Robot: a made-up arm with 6 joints.
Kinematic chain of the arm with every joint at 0, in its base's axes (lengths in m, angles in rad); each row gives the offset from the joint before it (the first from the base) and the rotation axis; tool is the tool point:
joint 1: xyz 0 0 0.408 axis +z
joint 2: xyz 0 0 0 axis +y
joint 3: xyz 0 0 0.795 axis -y
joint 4: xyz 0 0 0 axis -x
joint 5: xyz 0.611 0 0 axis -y
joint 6: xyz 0 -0.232 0 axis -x
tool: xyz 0 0 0
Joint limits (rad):
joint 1: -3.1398..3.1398
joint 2: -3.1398..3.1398
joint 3: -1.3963..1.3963
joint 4: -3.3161..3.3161
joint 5: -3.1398..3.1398
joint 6: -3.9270..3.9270
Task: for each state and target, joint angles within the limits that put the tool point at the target. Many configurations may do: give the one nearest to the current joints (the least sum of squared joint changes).
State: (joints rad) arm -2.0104 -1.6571 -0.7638 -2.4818 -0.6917 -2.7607
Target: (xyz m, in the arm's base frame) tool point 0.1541 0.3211 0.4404
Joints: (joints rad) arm -1.5443 -2.3229 -0.9171 -2.3471 -0.6917 -2.7607
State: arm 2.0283 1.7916 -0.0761 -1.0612 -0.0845 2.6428
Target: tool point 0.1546 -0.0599 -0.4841
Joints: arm 1.9518 2.4995 0.0800 -1.0209 -0.0845 2.6428
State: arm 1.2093 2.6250 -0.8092 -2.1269 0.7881 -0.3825
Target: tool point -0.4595 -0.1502 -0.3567
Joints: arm 0.7181 2.9124 -0.0282 -2.5246 0.7881 -0.3825
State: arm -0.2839 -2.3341 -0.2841 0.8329 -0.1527 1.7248
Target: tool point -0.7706 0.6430 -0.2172
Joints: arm -0.8211 -2.6718 0.0301 0.9972 -0.1527 1.7248
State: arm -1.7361 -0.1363 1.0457 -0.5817 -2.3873 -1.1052
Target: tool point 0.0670 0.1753 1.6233
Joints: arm -2.3031 -0.6391 0.8022 -1.2761 -2.3873 -1.1052
